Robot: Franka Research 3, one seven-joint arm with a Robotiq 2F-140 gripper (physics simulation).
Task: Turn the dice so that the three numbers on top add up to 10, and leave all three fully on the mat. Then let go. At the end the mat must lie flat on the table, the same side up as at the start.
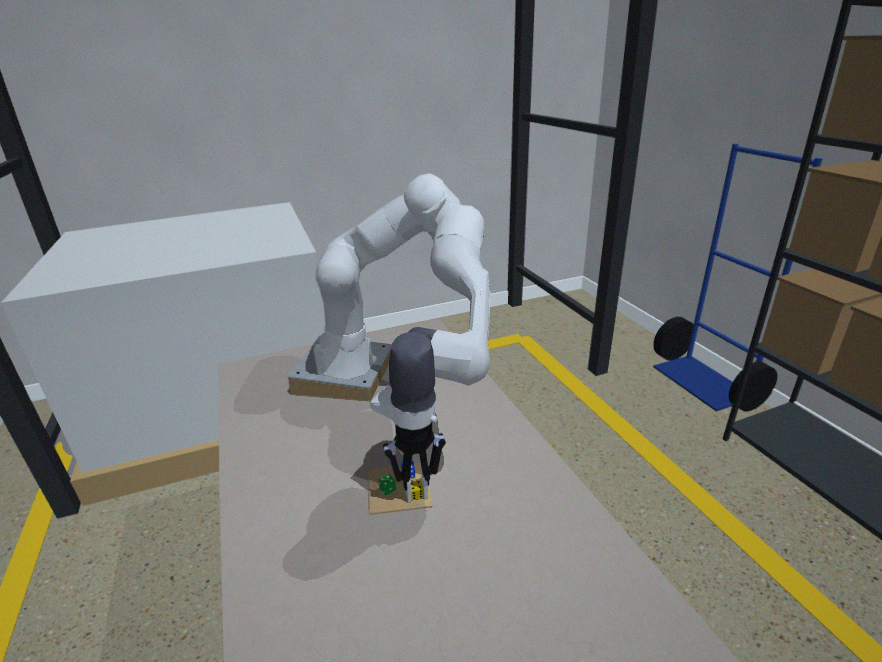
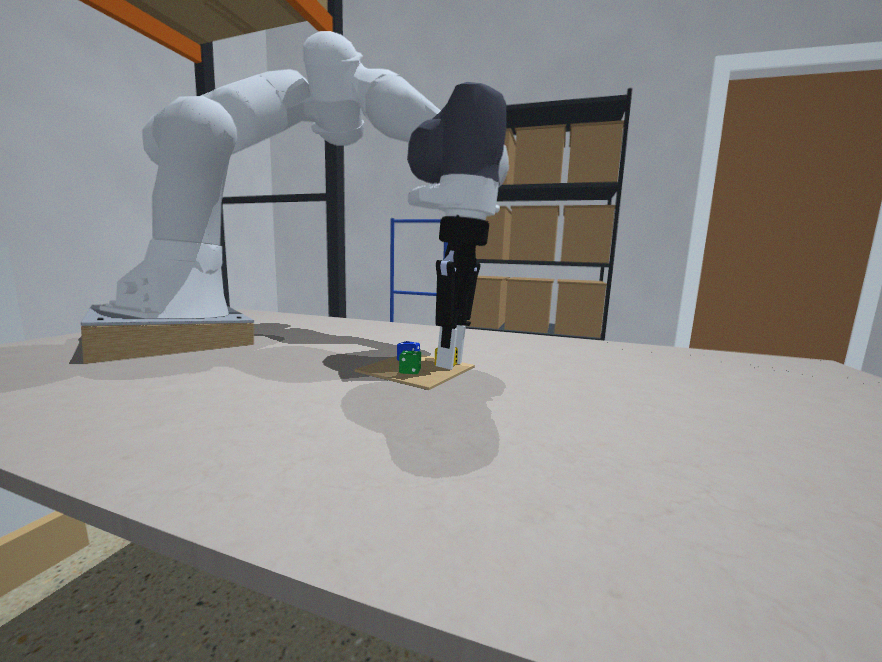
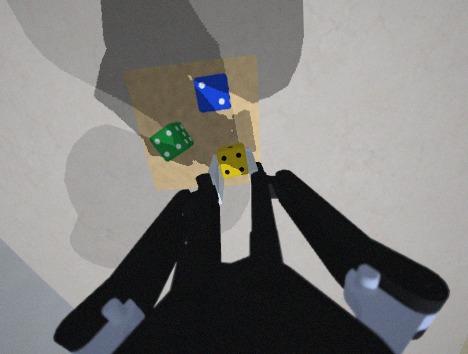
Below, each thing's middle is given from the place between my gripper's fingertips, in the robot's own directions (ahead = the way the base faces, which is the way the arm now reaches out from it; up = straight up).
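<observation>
The yellow die [image 3: 232, 160] is 10 mm above my hand and 10 mm behind it. I find the blue die [image 3: 212, 92] 10 mm above my hand, 70 mm behind it and 10 mm to the left of it, while the green die [image 3: 172, 140] is 10 mm above my hand, 50 mm behind it and 50 mm to the right of it. As for the tan mat [image 2: 429, 376], it is 50 mm behind my hand and 20 mm to the right of it.
</observation>
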